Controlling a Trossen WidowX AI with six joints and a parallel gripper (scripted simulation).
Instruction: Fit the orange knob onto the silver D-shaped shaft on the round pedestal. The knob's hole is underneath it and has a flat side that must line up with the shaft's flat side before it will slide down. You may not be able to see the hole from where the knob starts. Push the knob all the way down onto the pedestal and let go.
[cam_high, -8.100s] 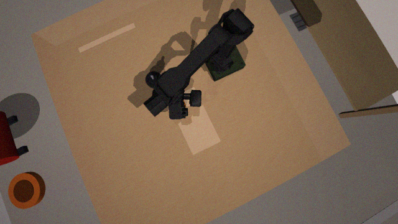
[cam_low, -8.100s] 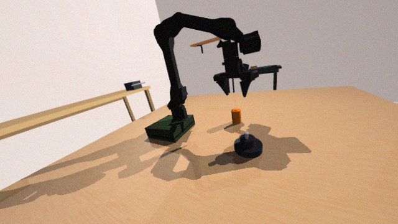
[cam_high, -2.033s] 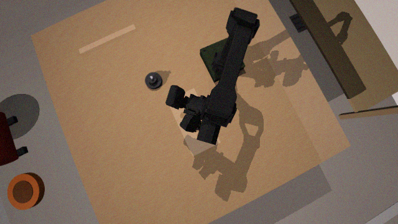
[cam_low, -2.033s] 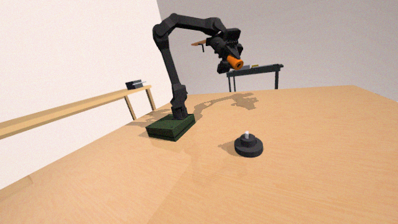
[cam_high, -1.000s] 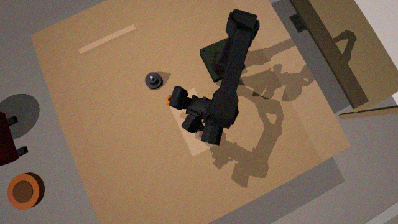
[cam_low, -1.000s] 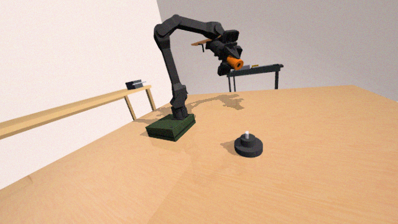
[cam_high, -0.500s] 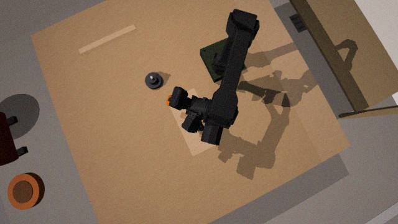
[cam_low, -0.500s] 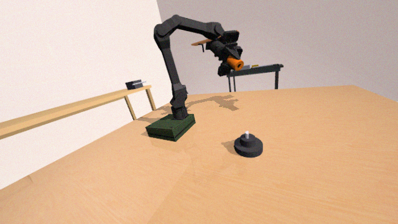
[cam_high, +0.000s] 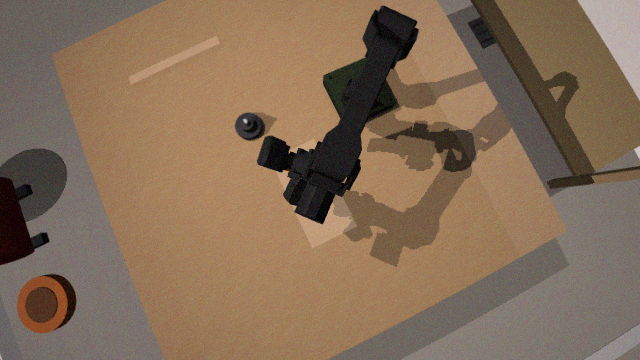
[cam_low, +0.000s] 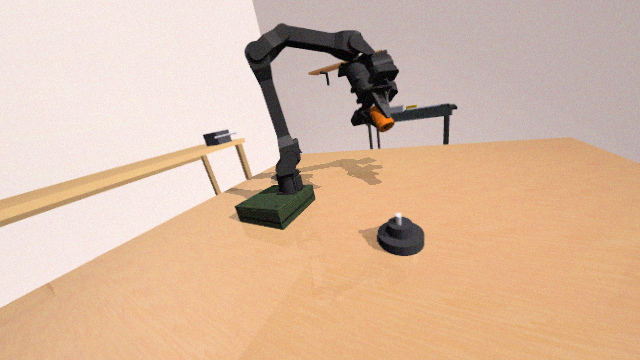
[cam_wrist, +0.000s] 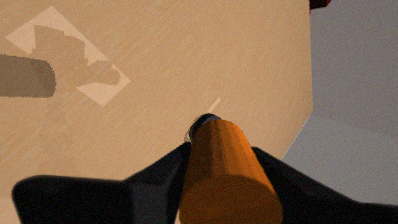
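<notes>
The orange knob lies 1 cm behind my gripper tip, 2 cm to the left of it and 3 cm above it. Round my gripper tip: black round pedestal: 3 cm ahead, 19 cm to the right, 17 cm below.
</notes>
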